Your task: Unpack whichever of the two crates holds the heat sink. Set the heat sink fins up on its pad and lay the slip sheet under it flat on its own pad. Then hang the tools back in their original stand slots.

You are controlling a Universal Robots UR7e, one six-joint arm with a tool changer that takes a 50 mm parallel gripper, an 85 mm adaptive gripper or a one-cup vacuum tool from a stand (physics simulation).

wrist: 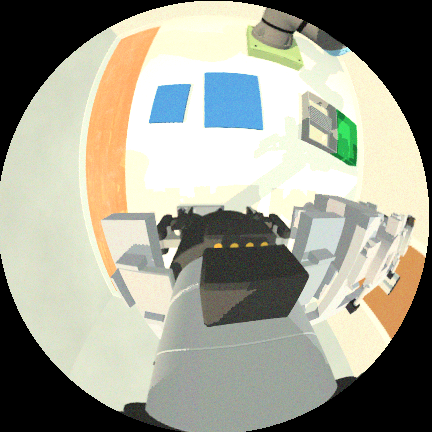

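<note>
The adaptive gripper is black, sits between grey stand holders under my wrist flange, and has its linkages spread wide to both sides; it looks open and empty. Its fingertips are mostly hidden. Part of its row of gold contacts shows beside the black block. The heat sink lies in the grey crate at the right, with pale areas on both sides of it. The green crate stands against the grey one. A small blue pad and a larger blue pad lie on the table. No slip sheet can be made out.
Tool stand holders rise close on both sides of my wrist. More light-coloured stand parts with small black ends reach out to the right. The robot's base stands on a green plate at the far side.
</note>
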